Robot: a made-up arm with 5 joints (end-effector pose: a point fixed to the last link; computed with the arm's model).
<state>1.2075 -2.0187 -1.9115 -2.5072 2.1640</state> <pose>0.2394 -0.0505 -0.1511 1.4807 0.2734 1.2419</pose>
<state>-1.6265 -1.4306 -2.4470 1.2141 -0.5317</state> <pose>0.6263 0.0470 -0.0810 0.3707 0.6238 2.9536</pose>
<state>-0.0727 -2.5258 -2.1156 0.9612 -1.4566</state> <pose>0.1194 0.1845 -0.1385 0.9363 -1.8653 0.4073</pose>
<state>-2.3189 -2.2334 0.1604 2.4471 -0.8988</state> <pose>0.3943 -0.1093 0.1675 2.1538 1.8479 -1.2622</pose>
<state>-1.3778 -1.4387 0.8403 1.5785 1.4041</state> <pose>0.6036 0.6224 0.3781 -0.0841 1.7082 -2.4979</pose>
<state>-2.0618 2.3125 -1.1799 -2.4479 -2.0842</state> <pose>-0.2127 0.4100 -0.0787 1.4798 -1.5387 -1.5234</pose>
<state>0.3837 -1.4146 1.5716 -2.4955 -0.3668</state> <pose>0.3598 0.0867 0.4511 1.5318 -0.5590 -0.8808</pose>
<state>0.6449 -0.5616 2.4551 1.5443 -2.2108</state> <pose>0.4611 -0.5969 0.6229 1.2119 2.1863 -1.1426</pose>
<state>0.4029 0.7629 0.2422 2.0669 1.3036</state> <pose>-0.4529 -0.1678 0.8377 1.1920 1.2715 -0.5666</pose>
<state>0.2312 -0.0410 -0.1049 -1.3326 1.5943</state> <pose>0.3004 0.1259 0.4903 1.4678 -1.1833 0.8344</pose>
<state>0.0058 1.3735 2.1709 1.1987 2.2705</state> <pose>-0.3583 -0.4326 0.6580 0.1335 0.4201 0.2880</pose>
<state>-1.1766 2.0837 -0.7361 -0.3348 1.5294</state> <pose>0.0709 0.4919 -0.0297 0.8855 -1.1118 2.1548</pose>
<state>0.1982 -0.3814 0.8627 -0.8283 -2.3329</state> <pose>-0.0534 -0.1728 0.6155 -1.5108 -0.8877 -0.2025</pose>
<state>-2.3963 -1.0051 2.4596 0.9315 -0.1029</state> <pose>0.6434 0.3178 0.1380 -0.5013 2.8848 0.4050</pose>
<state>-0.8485 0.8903 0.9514 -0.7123 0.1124</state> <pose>0.0960 0.1819 0.4170 -0.6134 -0.8369 1.6473</pose>
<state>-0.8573 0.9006 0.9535 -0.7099 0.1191</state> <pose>0.0962 0.1840 0.4153 -0.6200 -0.8291 1.6603</pose>
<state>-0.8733 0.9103 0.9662 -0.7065 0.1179</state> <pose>0.0966 0.1878 0.4149 -0.6376 -0.8130 1.6824</pose>
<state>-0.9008 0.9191 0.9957 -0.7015 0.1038</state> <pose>0.0972 0.1946 0.4165 -0.6728 -0.7836 1.7190</pose>
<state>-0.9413 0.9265 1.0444 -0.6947 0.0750</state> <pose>0.0984 0.2056 0.4202 -0.7272 -0.7384 1.7721</pose>
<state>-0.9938 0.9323 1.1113 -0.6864 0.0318</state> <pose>0.1003 0.2221 0.4256 -0.7981 -0.6778 1.8411</pose>
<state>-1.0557 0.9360 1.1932 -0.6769 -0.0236</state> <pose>0.1031 0.2448 0.4314 -0.8798 -0.6034 1.9234</pose>
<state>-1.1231 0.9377 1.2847 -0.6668 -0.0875</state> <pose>0.1070 0.2737 0.4356 -0.9642 -0.5192 2.0147</pose>
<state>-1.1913 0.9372 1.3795 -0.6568 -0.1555</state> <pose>0.1118 0.3070 0.4367 -1.0429 -0.4305 2.1095</pose>
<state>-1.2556 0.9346 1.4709 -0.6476 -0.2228</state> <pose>0.1173 0.3418 0.4337 -1.1092 -0.3434 2.2013</pose>
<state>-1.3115 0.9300 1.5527 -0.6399 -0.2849</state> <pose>0.1228 0.3746 0.4275 -1.1588 -0.2650 2.2836</pose>
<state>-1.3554 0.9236 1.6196 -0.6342 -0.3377</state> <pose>0.1278 0.4017 0.4200 -1.1911 -0.2018 2.3501</pose>
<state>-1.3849 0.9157 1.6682 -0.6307 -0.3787</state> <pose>0.1320 0.4211 0.4138 -1.2086 -0.1589 2.3965</pose>
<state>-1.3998 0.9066 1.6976 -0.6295 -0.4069</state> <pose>0.1351 0.4320 0.4106 -1.2146 -0.1379 2.4216</pose>
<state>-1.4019 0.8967 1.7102 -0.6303 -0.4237</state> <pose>0.1370 0.4354 0.4109 -1.2128 -0.1364 2.4277</pose>
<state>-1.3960 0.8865 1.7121 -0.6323 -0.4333</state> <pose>0.1382 0.4340 0.4137 -1.2070 -0.1474 2.4219</pose>
